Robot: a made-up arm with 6 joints.
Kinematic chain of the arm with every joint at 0, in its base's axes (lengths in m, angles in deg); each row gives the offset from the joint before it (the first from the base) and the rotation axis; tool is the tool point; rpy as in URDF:
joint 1: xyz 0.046 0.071 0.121 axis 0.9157 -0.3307 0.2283
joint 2: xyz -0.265 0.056 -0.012 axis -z
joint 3: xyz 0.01 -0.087 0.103 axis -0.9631 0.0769 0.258
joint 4: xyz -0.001 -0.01 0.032 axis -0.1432 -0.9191 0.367
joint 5: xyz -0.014 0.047 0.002 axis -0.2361 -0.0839 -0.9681
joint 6: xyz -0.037 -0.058 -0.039 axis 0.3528 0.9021 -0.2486
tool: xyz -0.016 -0.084 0.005 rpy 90 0 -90
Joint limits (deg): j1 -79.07..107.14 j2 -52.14..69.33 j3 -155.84..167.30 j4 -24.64..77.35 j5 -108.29..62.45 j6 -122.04..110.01
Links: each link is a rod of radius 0.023 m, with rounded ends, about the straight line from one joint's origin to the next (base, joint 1, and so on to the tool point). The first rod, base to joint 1, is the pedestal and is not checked.
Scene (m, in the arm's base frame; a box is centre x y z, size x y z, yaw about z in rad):
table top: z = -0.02
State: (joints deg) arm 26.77 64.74 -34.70 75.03 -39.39 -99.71
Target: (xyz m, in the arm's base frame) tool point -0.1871 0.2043 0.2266
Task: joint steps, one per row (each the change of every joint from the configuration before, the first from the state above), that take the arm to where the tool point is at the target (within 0.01 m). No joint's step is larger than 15 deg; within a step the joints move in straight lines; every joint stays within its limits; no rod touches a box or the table.
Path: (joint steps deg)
1: -5.03 0.66 -11.38 -1.89 14.48 -2.18
2: -5.02 0.65 -11.38 -1.88 14.49 -2.18
3: -5.03 0.66 -11.38 -1.89 14.48 -2.18
4: -5.02 0.65 -11.38 -1.89 14.49 -2.18
5: -5.03 0.66 -11.38 -1.88 14.48 -2.19
6: -5.03 0.65 -11.38 -1.89 14.49 -2.18
7: -5.02 0.66 -11.38 -1.89 14.48 -2.18

